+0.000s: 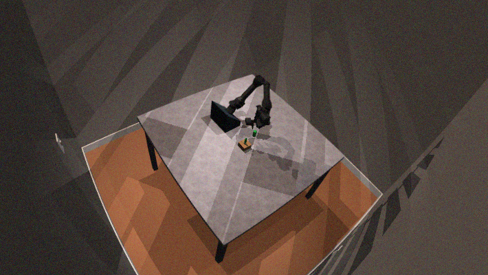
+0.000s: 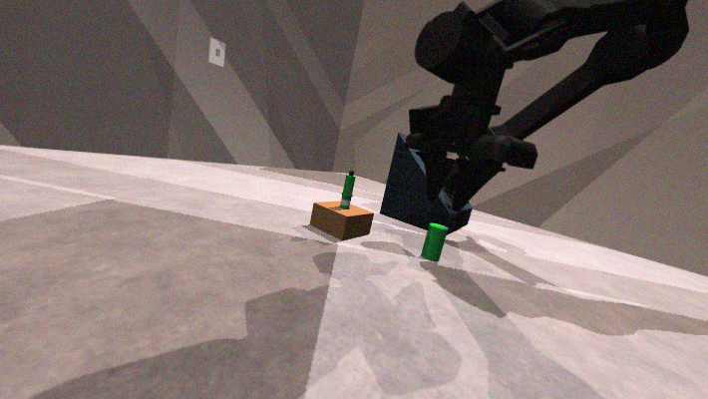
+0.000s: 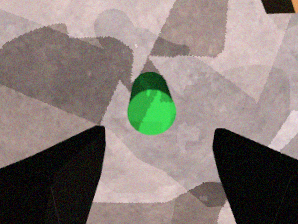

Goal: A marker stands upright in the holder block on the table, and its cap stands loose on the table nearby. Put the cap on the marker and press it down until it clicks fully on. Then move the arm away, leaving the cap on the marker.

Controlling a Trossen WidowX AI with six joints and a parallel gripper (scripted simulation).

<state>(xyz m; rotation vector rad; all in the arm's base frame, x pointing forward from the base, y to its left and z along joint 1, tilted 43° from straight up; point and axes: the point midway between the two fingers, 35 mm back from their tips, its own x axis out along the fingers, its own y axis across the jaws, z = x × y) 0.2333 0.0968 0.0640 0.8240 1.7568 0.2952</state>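
The green cap is 6 cm below my gripper tip. Round my gripper tip: orange-brown holder block (13 cm to the right, 6 cm below, 6 cm ahead).
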